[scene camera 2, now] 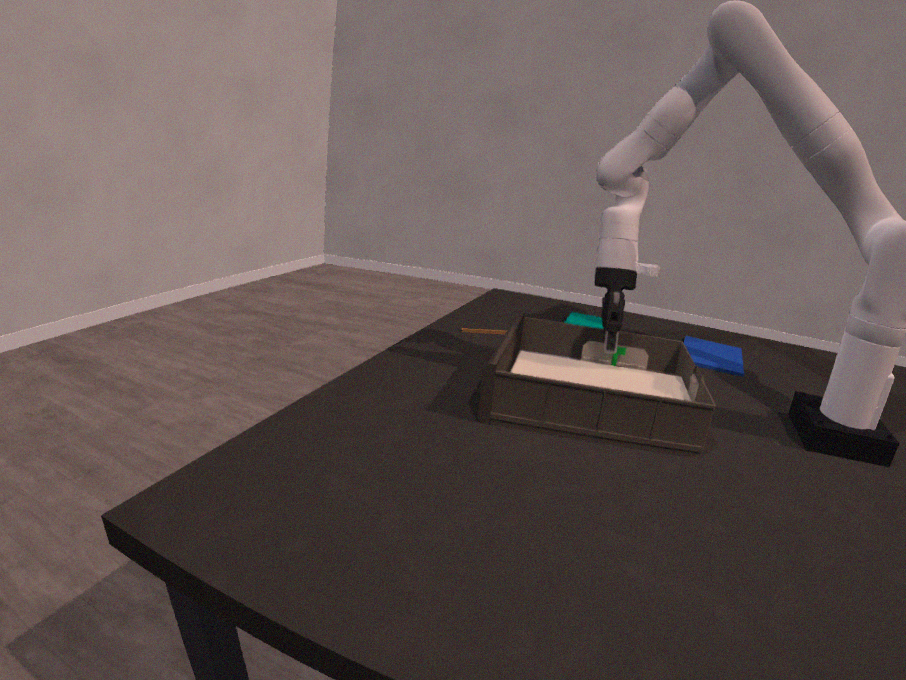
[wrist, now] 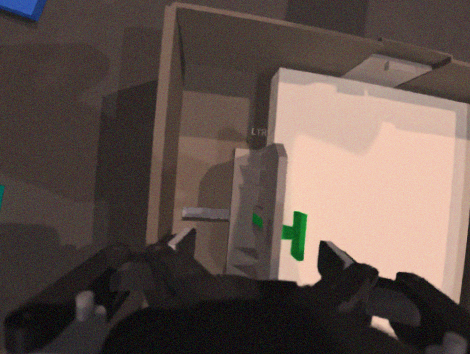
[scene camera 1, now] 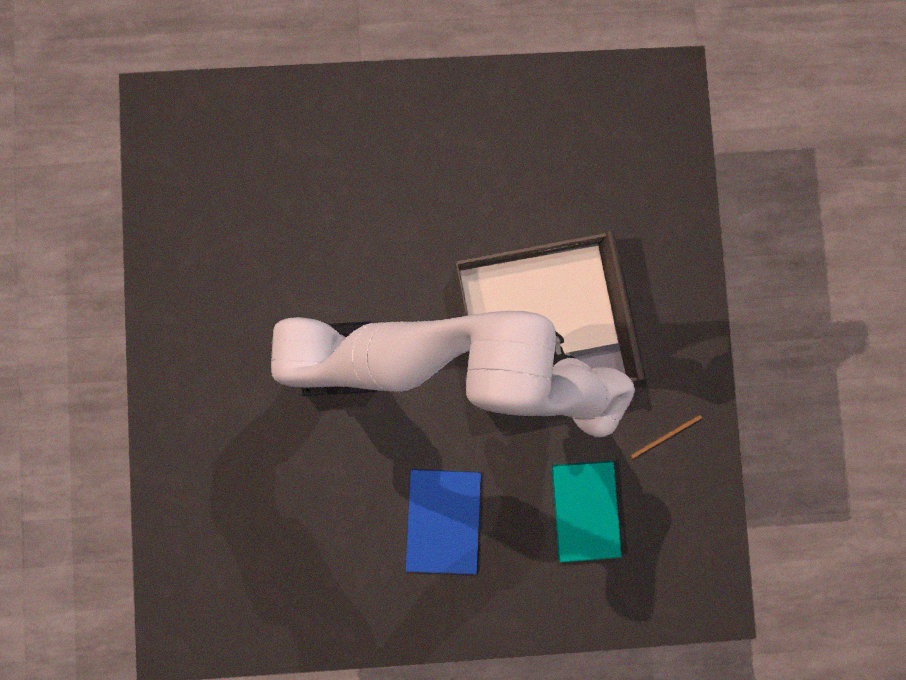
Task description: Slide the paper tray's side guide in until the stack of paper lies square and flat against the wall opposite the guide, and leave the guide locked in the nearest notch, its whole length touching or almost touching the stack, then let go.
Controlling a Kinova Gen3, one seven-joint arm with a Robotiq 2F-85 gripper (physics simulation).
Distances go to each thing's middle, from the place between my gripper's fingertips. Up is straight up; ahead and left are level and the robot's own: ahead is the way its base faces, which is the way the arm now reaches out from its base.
My hand is 20 mm past the grey side guide (wrist: pixel 256 229), 20 mm above it and 10 mm to the right of it. Round my hand: blue pad (scene camera 1: pixel 443 521) (350 mm to the right, 190 mm behind, 60 mm below); teal pad (scene camera 1: pixel 586 513) (300 mm to the right, 110 mm ahead, 50 mm below); cream paper stack (scene camera 1: pixel 569 288) (120 mm to the left, 30 mm below, 20 mm behind).
